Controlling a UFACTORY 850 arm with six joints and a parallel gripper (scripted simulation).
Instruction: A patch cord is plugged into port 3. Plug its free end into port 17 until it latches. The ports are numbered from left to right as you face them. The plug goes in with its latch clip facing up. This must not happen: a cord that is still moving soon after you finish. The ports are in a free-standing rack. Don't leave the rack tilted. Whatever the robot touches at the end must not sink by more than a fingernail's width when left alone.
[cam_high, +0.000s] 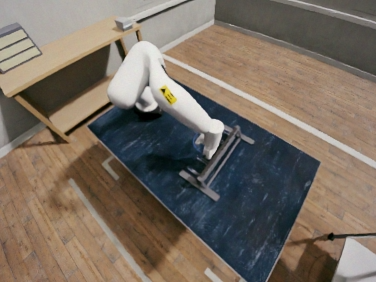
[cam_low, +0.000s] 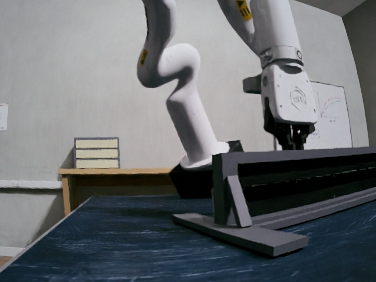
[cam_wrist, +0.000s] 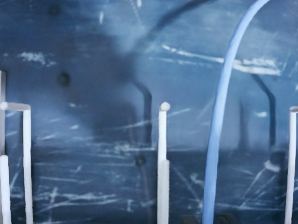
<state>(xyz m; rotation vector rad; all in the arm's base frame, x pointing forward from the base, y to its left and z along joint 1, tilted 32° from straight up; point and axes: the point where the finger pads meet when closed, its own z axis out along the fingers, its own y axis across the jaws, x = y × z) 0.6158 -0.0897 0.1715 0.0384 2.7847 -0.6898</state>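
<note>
Now: hand 20 mm short of the white plug and 10 mm above it.
</note>
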